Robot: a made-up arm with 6 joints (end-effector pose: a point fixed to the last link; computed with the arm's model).
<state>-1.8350 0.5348 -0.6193 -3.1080 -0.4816 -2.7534</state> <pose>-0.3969 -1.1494 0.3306 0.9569 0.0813 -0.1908 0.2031</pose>
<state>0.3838 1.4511 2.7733 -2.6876 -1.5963 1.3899</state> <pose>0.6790 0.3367 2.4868 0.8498 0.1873 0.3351 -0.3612</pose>
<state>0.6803 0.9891 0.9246 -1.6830 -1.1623 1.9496</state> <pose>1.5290 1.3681 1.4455 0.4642 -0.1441 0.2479 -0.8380</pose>
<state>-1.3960 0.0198 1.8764 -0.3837 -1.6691 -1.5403</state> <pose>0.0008 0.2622 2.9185 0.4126 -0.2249 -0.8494 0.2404</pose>
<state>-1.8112 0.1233 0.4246 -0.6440 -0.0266 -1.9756</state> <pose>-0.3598 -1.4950 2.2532 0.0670 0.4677 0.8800 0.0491</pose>
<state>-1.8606 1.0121 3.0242 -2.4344 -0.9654 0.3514</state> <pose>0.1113 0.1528 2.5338 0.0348 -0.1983 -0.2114 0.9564</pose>
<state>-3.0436 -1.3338 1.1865 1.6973 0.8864 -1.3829</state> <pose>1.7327 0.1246 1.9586 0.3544 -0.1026 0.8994 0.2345</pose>
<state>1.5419 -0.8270 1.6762 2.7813 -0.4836 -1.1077</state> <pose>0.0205 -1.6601 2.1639 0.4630 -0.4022 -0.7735 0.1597</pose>
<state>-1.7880 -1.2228 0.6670 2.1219 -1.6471 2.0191</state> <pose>0.0697 1.1600 2.5164 0.7312 0.4794 0.0526 -0.4824</pose>
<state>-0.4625 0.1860 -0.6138 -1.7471 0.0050 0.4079</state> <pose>1.1747 -0.6128 0.7043 0.6708 0.2267 -0.6889 0.1552</pose>
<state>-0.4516 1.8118 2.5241 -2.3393 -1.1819 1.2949</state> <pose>1.4671 -0.6300 1.9682 0.2618 0.1366 0.5469 -0.7834</pose>
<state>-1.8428 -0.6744 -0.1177 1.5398 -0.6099 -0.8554</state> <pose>-0.3749 -0.7765 2.4339 0.9119 -0.3658 0.1759 -0.0607</pose>
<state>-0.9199 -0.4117 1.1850 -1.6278 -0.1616 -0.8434</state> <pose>-0.1943 0.2877 3.0904 0.3473 0.0069 0.8047 -0.4814</pose>
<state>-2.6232 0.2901 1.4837 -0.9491 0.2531 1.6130</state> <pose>-0.6202 -0.2476 3.0529 0.6479 -0.4878 0.5602 -0.1686</pose>
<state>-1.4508 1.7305 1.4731 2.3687 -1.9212 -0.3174</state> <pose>0.1038 -1.9878 0.8546 0.6949 0.0880 0.5870 -0.4059</pose>
